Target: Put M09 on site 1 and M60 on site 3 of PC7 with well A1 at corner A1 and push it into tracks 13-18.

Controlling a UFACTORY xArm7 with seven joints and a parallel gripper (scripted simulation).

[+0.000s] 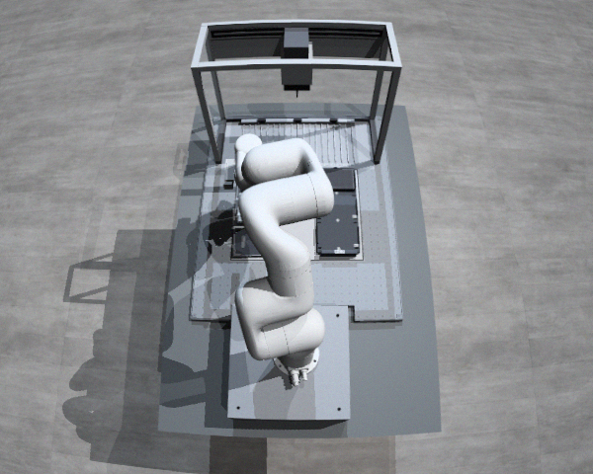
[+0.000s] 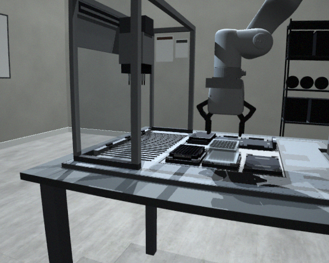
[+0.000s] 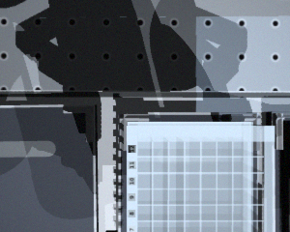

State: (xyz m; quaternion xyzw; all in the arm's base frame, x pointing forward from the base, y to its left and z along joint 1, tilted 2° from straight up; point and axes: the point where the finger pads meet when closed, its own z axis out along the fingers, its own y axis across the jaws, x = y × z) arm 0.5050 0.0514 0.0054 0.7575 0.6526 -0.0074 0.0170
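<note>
Right now my hand is 60 mm above the deep-well block M09. The rest, counted from my hand: nest S1 (110 mm behind, 90 mm below, 20 mm to the left); nest S2 (90 mm below); plate carrier PC7 (260 mm to the right, 70 mm below, 30 mm behind).
</note>
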